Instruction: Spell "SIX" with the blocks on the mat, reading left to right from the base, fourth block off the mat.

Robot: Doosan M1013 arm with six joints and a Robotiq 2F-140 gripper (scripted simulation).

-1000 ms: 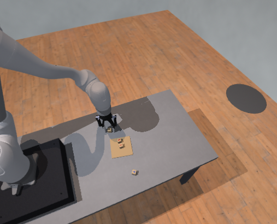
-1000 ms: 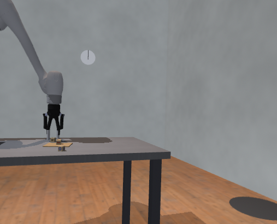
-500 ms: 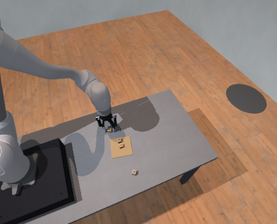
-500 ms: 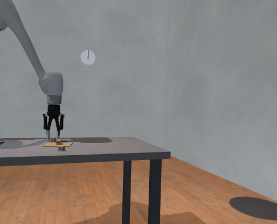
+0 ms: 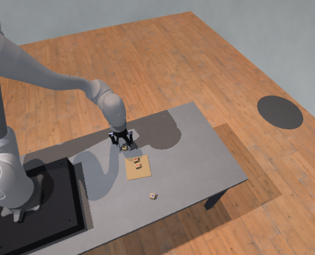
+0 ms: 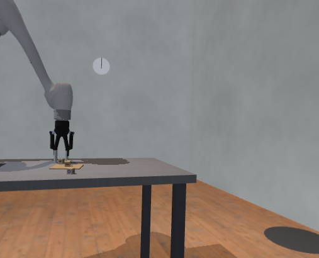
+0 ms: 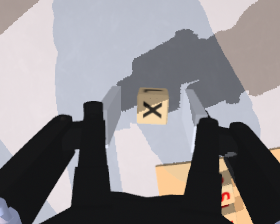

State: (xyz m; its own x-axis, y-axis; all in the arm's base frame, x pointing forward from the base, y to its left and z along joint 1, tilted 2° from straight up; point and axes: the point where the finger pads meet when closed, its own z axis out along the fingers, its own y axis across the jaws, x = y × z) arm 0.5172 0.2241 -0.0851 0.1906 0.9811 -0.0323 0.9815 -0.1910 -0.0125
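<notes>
The block is 2 cm below my hand. Also, from my hand: tan mat 6 cm ahead, 14 cm to the right, 3 cm below.
</notes>
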